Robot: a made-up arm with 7 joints.
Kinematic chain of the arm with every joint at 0, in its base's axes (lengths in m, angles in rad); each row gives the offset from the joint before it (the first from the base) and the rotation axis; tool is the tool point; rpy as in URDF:
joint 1: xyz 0 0 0 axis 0.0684 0.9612 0.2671
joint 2: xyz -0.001 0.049 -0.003 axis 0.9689 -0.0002 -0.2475
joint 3: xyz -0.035 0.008 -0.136 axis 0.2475 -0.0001 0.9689
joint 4: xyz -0.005 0 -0.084 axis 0.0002 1 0
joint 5: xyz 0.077 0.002 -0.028 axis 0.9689 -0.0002 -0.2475
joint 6: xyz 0.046 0 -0.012 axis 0.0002 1 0
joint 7: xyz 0.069 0 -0.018 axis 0.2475 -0.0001 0.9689
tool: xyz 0 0 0 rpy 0 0.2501 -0.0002
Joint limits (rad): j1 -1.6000..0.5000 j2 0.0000..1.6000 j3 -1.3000..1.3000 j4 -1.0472..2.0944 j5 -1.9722..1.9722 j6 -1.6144..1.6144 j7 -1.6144..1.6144
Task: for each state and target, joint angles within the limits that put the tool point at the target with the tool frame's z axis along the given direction. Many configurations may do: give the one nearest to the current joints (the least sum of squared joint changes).
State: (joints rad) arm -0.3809 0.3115 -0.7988 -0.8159 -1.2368 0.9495 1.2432
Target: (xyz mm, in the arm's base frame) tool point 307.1 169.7 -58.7 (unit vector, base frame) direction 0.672 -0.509 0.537
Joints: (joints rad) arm -1.0982 1.1020 -0.5115 0.0202 -0.9137 1.2835 1.2432
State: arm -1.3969 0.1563 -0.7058 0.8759 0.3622 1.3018 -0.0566
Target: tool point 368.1 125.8 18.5 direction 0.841 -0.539 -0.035
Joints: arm -1.5030 0.7344 -1.0752 0.5764 0.8332 1.5146 -0.0566
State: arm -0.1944 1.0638 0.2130 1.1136 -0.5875 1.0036 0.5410
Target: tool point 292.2 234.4 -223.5 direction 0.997 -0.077 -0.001
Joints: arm -1.0533 0.6062 -0.3560 1.3271 -0.0446 0.9815 0.5409
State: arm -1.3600 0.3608 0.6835 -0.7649 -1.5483 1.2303 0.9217
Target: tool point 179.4 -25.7 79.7 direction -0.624 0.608 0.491
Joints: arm -1.3018 0.0143 0.0811 -0.9439 -0.7076 0.7862 0.9218
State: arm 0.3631 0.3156 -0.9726 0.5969 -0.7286 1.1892 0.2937
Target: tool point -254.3 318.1 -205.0 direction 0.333 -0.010 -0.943
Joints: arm 0.5000 0.8293 -1.2836 1.3123 -0.8926 0.4156 0.2938
